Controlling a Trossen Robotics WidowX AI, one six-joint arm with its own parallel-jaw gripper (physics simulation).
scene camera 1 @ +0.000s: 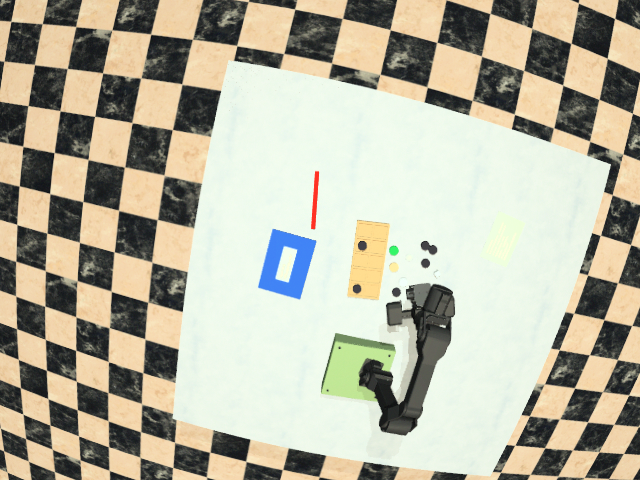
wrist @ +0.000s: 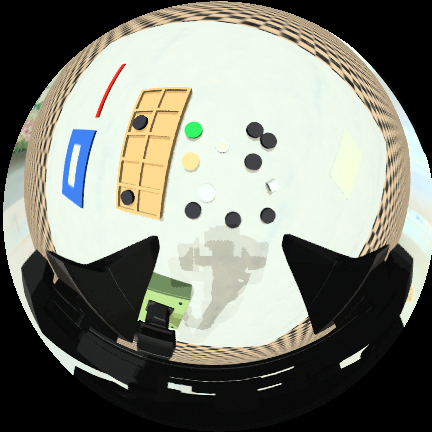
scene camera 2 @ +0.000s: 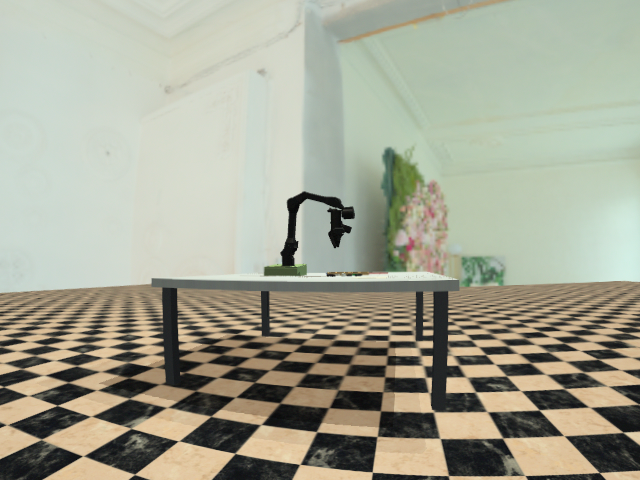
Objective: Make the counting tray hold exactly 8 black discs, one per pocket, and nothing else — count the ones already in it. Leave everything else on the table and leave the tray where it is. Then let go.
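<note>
The tan counting tray (scene camera 1: pixel 368 262) (wrist: pixel 157 150) has two columns of five pockets. One black disc (scene camera 1: pixel 362 245) (wrist: pixel 140 122) is in the left column's second pocket from the top, another black disc (scene camera 1: pixel 356 288) (wrist: pixel 127 197) in its bottom pocket; the other pockets are empty. Several loose black discs lie right of the tray: a touching or nearly touching pair (wrist: pixel 254 130) (wrist: pixel 268 140), one disc (wrist: pixel 253 161) below it, and a lower row (wrist: pixel 193 210) (wrist: pixel 233 219) (wrist: pixel 267 215). My gripper (scene camera 1: pixel 406 302) (scene camera 2: pixel 335 246) (wrist: pixel 221 241) is open and empty, high above the table. The arm hides some discs in scene camera 1.
Near the tray lie a green disc (wrist: pixel 193 130), a tan disc (wrist: pixel 190 161), a white disc (wrist: pixel 207 193), a small cream piece (wrist: pixel 222 146) and a small white block (wrist: pixel 272 186). A blue frame (scene camera 1: pixel 266 263), a red bar (scene camera 1: pixel 314 200) and a pale yellow sheet (scene camera 1: pixel 504 239) lie farther out.
</note>
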